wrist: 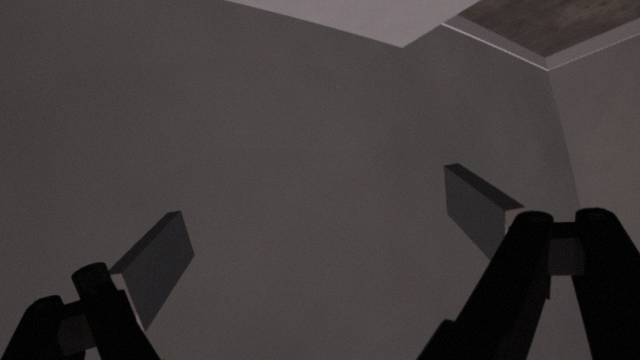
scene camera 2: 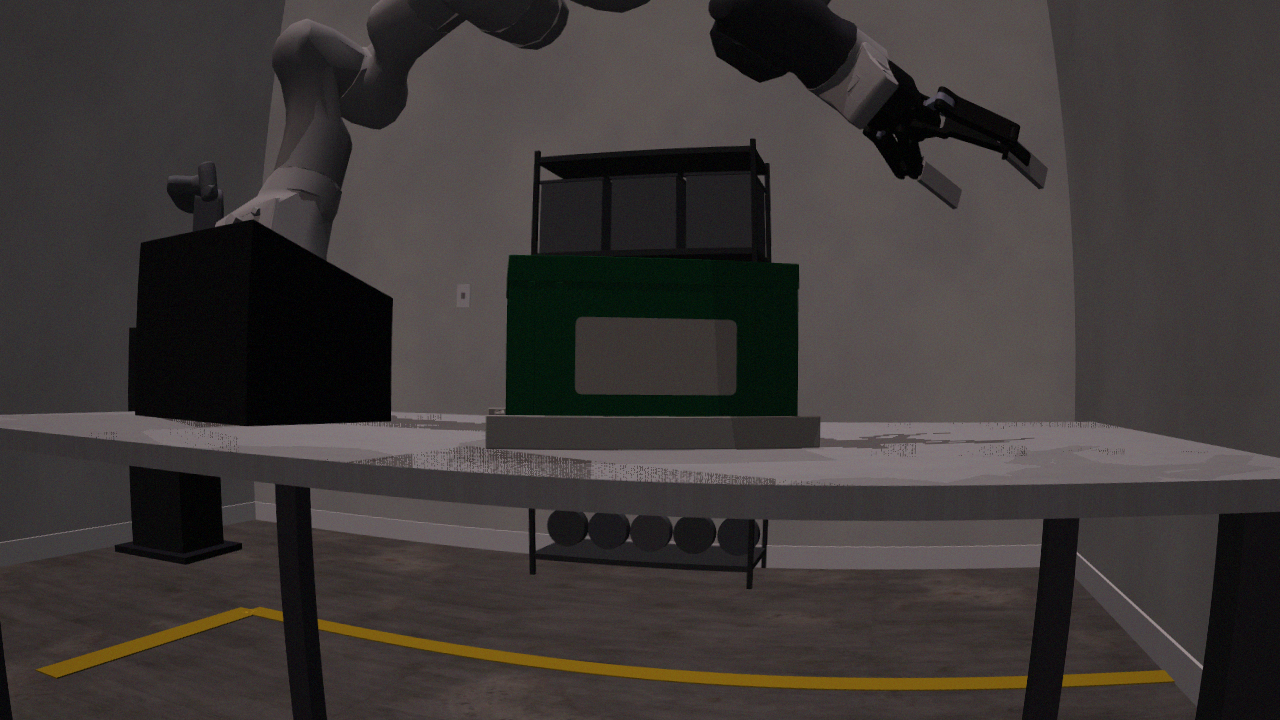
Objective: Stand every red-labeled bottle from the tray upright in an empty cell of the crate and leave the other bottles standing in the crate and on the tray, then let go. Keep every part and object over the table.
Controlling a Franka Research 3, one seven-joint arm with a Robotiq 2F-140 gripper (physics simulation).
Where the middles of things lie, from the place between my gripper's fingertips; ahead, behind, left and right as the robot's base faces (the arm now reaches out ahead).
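Looking at the pale strip (scene camera 2: 502, 431), I find my hand well above it and a long way past it, and also a good way to the left of it.
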